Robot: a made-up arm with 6 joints.
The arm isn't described. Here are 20 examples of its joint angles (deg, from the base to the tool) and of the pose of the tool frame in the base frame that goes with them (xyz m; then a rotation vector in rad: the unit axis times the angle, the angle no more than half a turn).
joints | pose
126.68 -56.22 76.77 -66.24 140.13 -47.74 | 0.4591 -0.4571 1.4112 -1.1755 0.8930 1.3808
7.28 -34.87 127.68 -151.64 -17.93 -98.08 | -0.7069 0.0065 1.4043 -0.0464 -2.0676 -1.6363
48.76 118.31 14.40 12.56 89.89 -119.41 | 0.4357 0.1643 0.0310 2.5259 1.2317 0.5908
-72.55 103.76 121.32 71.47 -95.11 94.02 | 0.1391 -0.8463 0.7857 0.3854 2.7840 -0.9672
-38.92 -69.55 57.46 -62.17 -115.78 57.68 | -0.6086 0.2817 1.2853 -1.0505 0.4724 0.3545
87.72 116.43 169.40 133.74 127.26 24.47 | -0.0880 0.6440 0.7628 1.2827 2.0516 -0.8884
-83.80 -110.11 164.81 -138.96 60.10 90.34 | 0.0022 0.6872 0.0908 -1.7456 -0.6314 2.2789
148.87 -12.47 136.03 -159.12 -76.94 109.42 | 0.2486 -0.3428 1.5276 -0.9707 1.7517 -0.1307
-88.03 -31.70 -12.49 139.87 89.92 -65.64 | 0.0827 -0.0076 1.3951 -0.0261 1.2460 0.0797
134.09 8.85 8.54 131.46 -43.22 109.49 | -0.3781 0.2389 1.3983 -1.8810 -1.5599 -1.0464
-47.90 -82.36 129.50 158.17 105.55 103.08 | -0.5350 0.7607 0.5464 0.0419 -0.8613 1.2300
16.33 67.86 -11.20 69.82 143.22 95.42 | 0.7360 0.1178 0.5630 -0.5604 -1.1236 0.8828
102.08 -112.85 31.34 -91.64 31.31 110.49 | 0.1708 -0.7631 0.8586 2.1850 -1.2676 1.1757
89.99 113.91 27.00 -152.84 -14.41 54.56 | -0.1428 0.4237 0.0609 1.1219 1.8987 -0.0254
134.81 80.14 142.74 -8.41 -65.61 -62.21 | -0.4133 0.6799 1.0839 -0.6711 -2.2125 -2.0906
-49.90 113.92 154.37 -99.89 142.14 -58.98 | 0.5555 -0.7387 0.5191 0.7190 2.7339 -0.3672
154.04 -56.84 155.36 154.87 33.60 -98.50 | 0.6520 -0.4918 0.7876 2.2753 -1.1004 0.3249
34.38 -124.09 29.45 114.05 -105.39 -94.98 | -0.7968 -0.5119 0.3959 -2.3222 1.7872 0.0732
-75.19 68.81 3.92 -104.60 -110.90 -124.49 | 0.1152 -0.5100 0.4715 -0.8525 0.0063 0.1119
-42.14 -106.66 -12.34 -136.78 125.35 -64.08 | -0.3203 0.3567 0.8979 -0.3568 1.6928 -0.7118
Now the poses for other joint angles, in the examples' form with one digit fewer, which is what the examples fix.
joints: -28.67 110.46 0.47 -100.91 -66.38 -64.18
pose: 0.170 -0.136 0.185 -1.449 0.306 1.169
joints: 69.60 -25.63 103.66 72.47 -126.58 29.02
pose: -0.156 -0.620 1.405 0.727 0.661 0.579
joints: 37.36 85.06 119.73 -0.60 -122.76 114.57
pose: 0.808 0.319 0.914 -1.844 1.391 1.482
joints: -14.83 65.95 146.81 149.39 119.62 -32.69
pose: 0.525 -0.047 1.290 -2.066 0.680 0.656
